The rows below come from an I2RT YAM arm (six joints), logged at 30 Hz.
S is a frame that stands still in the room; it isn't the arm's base.
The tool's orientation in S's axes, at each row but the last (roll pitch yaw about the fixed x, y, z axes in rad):
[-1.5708, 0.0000, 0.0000]
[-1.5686, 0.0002, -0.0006]
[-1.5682, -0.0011, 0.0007]
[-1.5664, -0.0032, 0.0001]
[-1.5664, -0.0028, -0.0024]
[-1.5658, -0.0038, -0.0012]
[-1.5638, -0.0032, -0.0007]
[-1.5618, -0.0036, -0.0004]
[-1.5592, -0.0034, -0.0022]
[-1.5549, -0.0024, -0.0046]
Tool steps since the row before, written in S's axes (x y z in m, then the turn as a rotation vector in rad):
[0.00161, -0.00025, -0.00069, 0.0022, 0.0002, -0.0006]
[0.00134, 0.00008, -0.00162, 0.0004, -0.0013, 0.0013]
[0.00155, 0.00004, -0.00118, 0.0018, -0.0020, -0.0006]
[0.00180, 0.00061, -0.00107, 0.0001, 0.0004, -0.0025]
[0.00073, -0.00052, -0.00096, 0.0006, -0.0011, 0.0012]
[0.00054, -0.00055, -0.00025, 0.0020, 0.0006, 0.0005]
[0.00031, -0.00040, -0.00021, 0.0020, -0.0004, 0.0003]
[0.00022, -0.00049, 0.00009, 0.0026, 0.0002, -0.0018]
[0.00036, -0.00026, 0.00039, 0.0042, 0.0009, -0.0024]
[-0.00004, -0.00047, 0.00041, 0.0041, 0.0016, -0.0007]
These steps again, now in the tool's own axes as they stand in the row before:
[0.00161, 0.00069, -0.00025, 0.0022, 0.0006, 0.0002]
[0.00134, 0.00162, 0.00008, 0.0004, -0.0013, -0.0013]
[0.00155, 0.00118, 0.00004, 0.0018, 0.0006, -0.0020]
[0.00180, 0.00108, 0.00061, 0.0001, 0.0025, 0.0004]
[0.00073, 0.00096, -0.00052, 0.0006, -0.0012, -0.0011]
[0.00054, 0.00025, -0.00055, 0.0020, -0.0005, 0.0006]
[0.00031, 0.00021, -0.00040, 0.0020, -0.0003, -0.0004]
[0.00022, -0.00009, -0.00049, 0.0026, 0.0018, 0.0002]
[0.00036, -0.00039, -0.00025, 0.0042, 0.0024, 0.0009]
[-0.00004, -0.00042, -0.00046, 0.0041, 0.0007, 0.0016]

